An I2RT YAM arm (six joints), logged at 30 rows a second.
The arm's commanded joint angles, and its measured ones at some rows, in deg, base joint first. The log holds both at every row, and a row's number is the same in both.
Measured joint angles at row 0: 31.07 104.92 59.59 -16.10 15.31 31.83
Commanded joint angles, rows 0 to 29: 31.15 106.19 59.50 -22.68 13.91 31.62; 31.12 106.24 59.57 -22.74 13.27 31.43; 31.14 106.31 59.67 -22.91 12.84 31.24; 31.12 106.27 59.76 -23.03 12.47 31.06; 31.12 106.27 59.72 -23.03 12.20 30.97; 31.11 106.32 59.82 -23.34 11.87 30.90; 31.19 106.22 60.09 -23.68 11.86 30.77; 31.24 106.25 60.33 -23.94 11.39 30.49; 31.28 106.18 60.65 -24.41 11.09 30.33; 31.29 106.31 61.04 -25.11 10.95 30.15; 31.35 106.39 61.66 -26.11 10.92 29.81; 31.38 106.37 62.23 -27.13 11.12 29.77; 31.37 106.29 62.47 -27.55 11.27 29.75; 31.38 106.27 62.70 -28.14 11.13 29.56; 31.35 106.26 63.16 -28.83 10.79 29.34; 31.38 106.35 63.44 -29.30 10.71 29.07; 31.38 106.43 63.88 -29.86 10.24 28.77; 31.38 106.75 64.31 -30.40 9.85 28.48; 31.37 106.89 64.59 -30.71 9.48 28.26; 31.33 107.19 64.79 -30.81 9.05 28.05; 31.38 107.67 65.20 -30.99 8.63 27.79; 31.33 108.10 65.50 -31.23 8.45 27.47; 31.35 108.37 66.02 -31.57 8.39 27.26; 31.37 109.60 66.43 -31.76 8.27 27.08; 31.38 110.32 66.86 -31.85 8.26 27.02; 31.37 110.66 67.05 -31.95 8.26 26.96; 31.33 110.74 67.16 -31.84 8.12 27.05; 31.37 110.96 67.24 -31.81 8.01 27.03; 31.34 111.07 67.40 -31.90 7.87 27.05; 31.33 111.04 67.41 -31.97 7.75 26.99
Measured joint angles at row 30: 31.33 109.60 67.99 -26.55 11.51 27.33
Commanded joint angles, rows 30 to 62: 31.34 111.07 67.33 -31.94 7.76 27.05; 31.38 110.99 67.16 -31.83 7.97 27.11; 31.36 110.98 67.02 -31.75 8.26 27.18; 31.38 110.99 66.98 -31.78 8.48 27.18; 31.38 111.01 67.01 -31.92 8.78 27.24; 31.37 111.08 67.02 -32.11 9.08 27.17; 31.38 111.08 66.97 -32.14 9.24 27.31; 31.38 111.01 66.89 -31.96 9.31 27.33; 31.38 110.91 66.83 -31.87 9.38 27.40; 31.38 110.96 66.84 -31.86 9.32 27.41; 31.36 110.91 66.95 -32.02 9.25 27.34; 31.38 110.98 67.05 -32.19 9.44 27.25; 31.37 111.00 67.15 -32.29 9.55 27.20; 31.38 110.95 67.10 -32.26 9.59 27.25; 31.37 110.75 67.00 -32.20 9.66 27.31; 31.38 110.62 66.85 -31.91 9.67 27.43; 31.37 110.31 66.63 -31.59 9.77 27.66; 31.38 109.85 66.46 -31.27 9.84 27.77; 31.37 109.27 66.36 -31.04 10.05 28.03; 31.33 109.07 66.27 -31.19 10.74 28.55; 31.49 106.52 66.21 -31.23 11.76 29.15; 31.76 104.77 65.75 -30.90 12.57 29.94; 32.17 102.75 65.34 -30.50 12.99 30.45; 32.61 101.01 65.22 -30.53 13.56 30.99; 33.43 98.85 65.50 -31.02 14.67 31.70; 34.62 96.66 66.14 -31.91 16.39 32.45; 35.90 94.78 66.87 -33.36 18.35 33.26; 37.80 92.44 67.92 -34.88 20.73 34.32; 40.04 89.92 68.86 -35.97 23.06 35.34; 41.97 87.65 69.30 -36.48 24.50 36.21; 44.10 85.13 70.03 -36.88 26.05 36.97; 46.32 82.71 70.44 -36.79 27.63 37.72; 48.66 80.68 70.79 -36.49 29.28 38.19
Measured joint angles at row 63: 44.91 85.21 69.58 -33.63 21.76 34.20
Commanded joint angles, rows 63 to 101: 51.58 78.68 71.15 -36.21 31.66 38.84; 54.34 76.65 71.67 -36.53 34.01 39.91; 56.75 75.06 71.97 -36.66 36.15 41.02; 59.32 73.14 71.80 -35.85 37.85 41.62; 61.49 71.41 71.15 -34.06 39.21 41.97; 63.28 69.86 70.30 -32.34 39.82 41.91; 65.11 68.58 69.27 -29.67 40.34 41.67; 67.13 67.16 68.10 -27.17 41.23 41.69; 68.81 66.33 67.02 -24.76 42.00 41.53; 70.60 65.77 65.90 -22.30 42.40 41.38; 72.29 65.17 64.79 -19.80 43.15 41.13; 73.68 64.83 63.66 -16.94 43.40 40.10; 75.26 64.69 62.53 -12.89 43.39 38.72; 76.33 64.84 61.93 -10.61 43.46 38.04; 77.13 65.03 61.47 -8.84 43.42 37.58; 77.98 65.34 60.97 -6.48 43.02 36.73; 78.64 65.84 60.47 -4.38 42.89 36.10; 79.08 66.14 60.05 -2.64 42.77 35.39; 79.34 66.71 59.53 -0.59 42.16 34.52; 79.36 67.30 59.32 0.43 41.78 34.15; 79.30 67.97 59.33 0.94 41.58 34.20; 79.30 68.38 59.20 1.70 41.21 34.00; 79.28 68.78 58.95 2.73 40.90 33.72; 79.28 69.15 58.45 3.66 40.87 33.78; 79.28 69.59 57.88 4.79 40.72 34.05; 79.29 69.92 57.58 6.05 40.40 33.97; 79.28 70.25 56.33 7.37 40.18 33.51; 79.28 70.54 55.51 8.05 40.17 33.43; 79.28 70.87 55.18 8.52 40.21 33.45; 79.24 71.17 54.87 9.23 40.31 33.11; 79.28 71.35 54.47 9.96 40.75 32.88; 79.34 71.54 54.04 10.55 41.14 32.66; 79.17 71.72 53.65 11.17 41.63 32.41; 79.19 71.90 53.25 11.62 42.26 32.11; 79.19 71.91 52.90 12.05 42.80 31.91; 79.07 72.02 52.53 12.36 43.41 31.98; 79.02 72.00 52.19 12.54 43.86 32.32; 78.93 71.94 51.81 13.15 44.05 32.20; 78.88 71.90 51.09 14.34 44.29 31.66
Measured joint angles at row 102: 79.05 71.92 51.94 9.72 42.13 32.32
